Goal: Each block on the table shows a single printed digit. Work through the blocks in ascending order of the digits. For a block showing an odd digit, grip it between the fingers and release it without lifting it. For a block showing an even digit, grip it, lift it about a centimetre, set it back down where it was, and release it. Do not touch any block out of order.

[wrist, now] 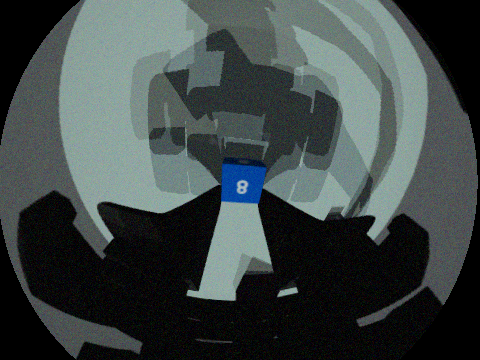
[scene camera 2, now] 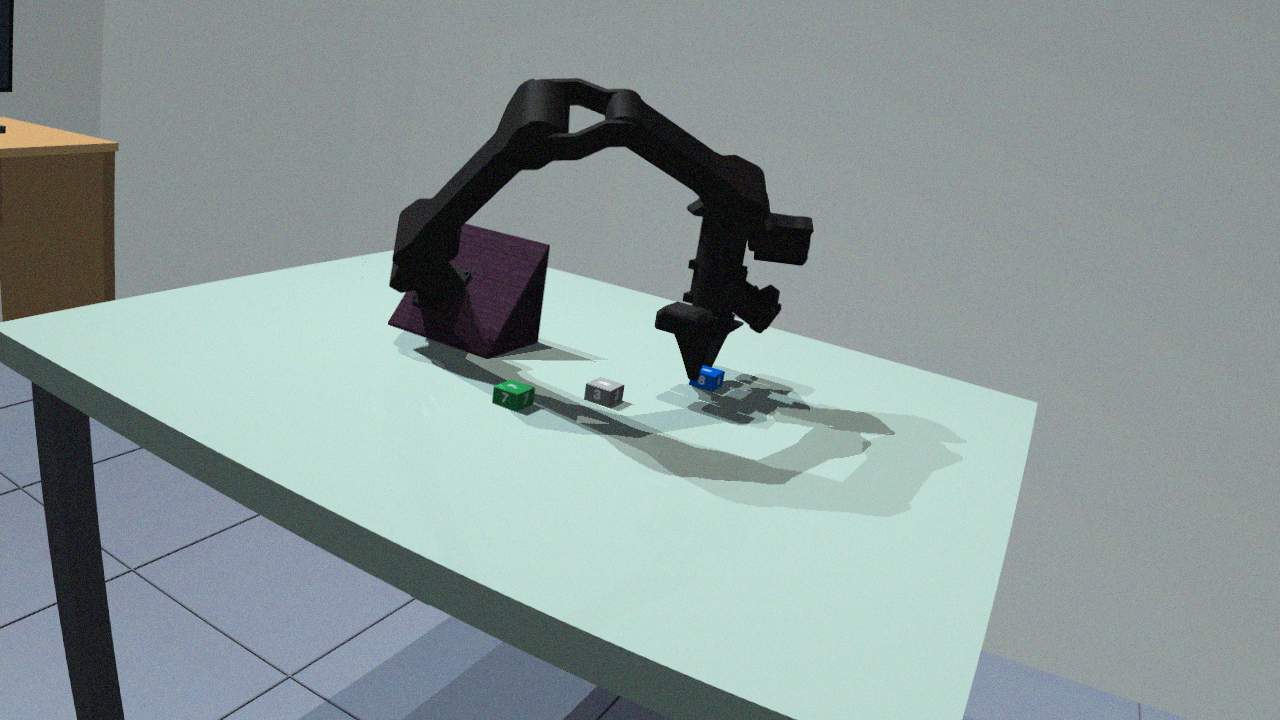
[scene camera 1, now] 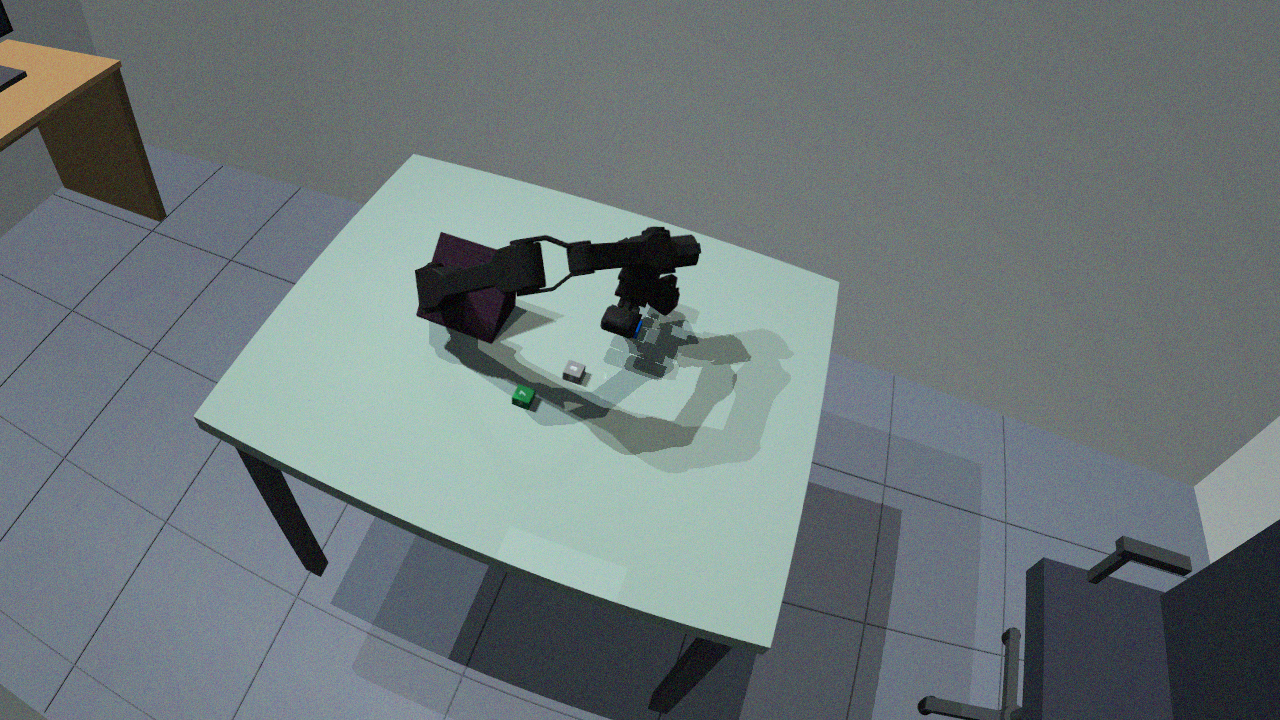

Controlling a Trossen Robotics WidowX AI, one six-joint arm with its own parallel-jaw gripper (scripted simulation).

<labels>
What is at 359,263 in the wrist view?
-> The gripper.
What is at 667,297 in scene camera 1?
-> The gripper.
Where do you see a blue block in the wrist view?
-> At 242,180
</labels>
